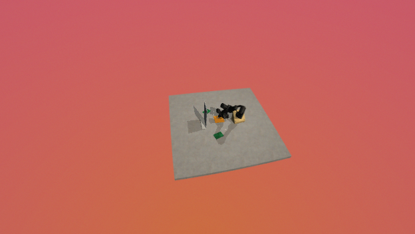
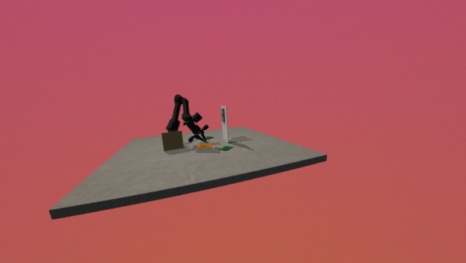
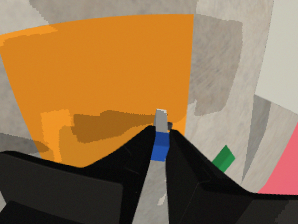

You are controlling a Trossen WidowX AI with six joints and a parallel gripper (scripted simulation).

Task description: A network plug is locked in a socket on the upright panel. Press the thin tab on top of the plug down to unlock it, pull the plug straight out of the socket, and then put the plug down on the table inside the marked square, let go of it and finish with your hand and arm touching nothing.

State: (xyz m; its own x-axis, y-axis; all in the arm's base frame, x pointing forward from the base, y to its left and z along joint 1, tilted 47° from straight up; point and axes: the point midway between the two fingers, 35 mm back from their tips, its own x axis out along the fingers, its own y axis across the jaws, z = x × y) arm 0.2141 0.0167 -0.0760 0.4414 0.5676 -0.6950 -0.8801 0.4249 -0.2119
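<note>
The orange square is 1 cm behind my gripper tip and 3 cm below it. The rest, counted from my gripper tip: network plug: right at my gripper tip; then upright panel: 19 cm ahead, 6 cm to the left, 10 cm above.
</note>
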